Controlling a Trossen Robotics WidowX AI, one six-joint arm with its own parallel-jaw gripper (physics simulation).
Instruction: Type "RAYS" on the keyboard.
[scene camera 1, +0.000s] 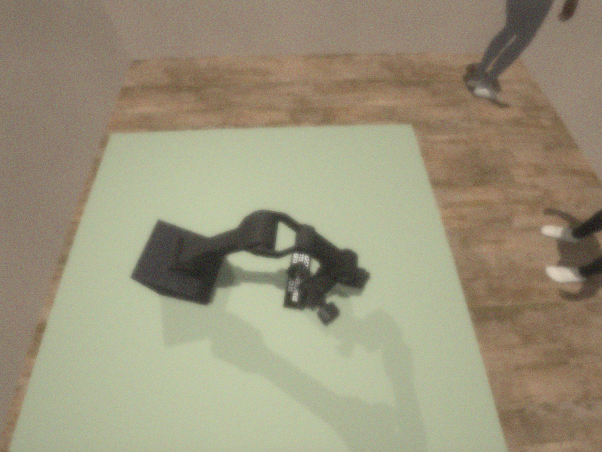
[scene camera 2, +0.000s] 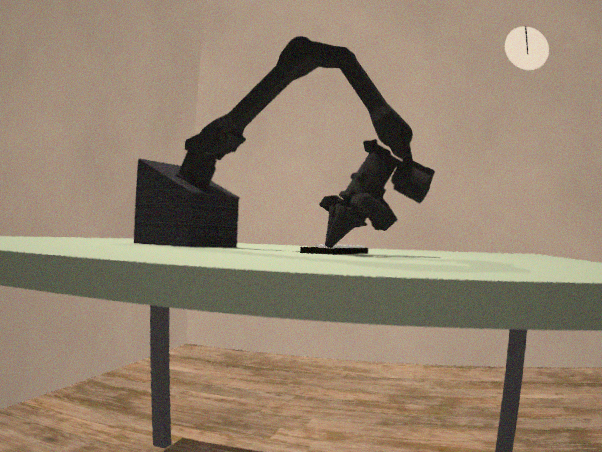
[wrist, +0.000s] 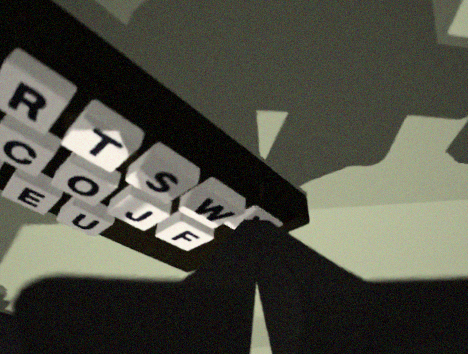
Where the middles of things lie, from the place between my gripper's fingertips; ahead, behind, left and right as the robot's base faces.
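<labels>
My gripper: 2 cm short of the s key (wrist: 161, 172), 4 cm to the right of it. Black keyboard (wrist: 99, 71): 2 cm ahead of my hand, 9 cm to the left.
</labels>
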